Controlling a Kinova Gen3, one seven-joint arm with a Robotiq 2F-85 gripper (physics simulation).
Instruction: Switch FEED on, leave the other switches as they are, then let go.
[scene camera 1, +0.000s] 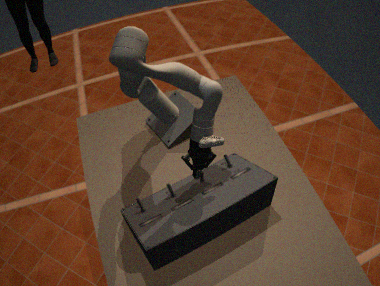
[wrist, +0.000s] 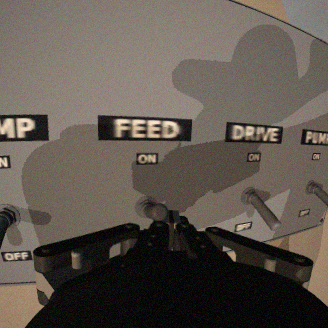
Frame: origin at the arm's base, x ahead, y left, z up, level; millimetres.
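Seen in the pictures: gripper, fingertip midpoint: (scene camera 1: 196, 178) (wrist: 169, 220); arm's base, link origin: (scene camera 1: 169, 114).
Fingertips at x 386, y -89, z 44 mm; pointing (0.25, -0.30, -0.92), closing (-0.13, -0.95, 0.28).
Pixels of each thing's top centre, then the offset from my fingertips to it. Level surfaces: height alone.
- FEED lever, top centre: (wrist: 160, 211) (scene camera 1: 201, 172) dx +9, dy +17, dz +35 mm
- FEED label, top centre: (wrist: 148, 126) dx +79, dy +18, dz +22 mm
- DRIVE lever, top centre: (wrist: 276, 209) (scene camera 1: 170, 186) dx -1, dy -103, dz +24 mm
- PUMP lever, top centre: (scene camera 1: 139, 201) dx +1, dy -223, dz +24 mm
- LAMP lever, top centre: (scene camera 1: 227, 157) dx -6, dy +137, dz +24 mm
- tan table, surface height: dz -107 mm
The grey switch box (scene camera 1: 167, 230) (wrist: 100, 60) carries the FEED lever (scene camera 1: 202, 177) (wrist: 159, 211), below the FEED label (wrist: 145, 128) and its ON mark. In the wrist view this lever is seen nearly end-on, so its exact tilt is hard to tell; its OFF mark is hidden behind the gripper. My gripper (scene camera 1: 197, 175) (wrist: 169, 220) is shut and empty. Its fingertips are low, right beside the FEED lever's knob, on the lower right in the wrist view; whether they touch cannot be told.
The DRIVE lever (scene camera 1: 170, 190) (wrist: 265, 212) and the PUMP lever (scene camera 1: 140, 205) (wrist: 318, 192) lean toward OFF. The LAMP lever (scene camera 1: 228, 161) (wrist: 6, 223) also leans toward OFF, partly cut off in the wrist view. The box stands on a tan table (scene camera 1: 100, 145). A person's legs (scene camera 1: 42, 30) show behind.
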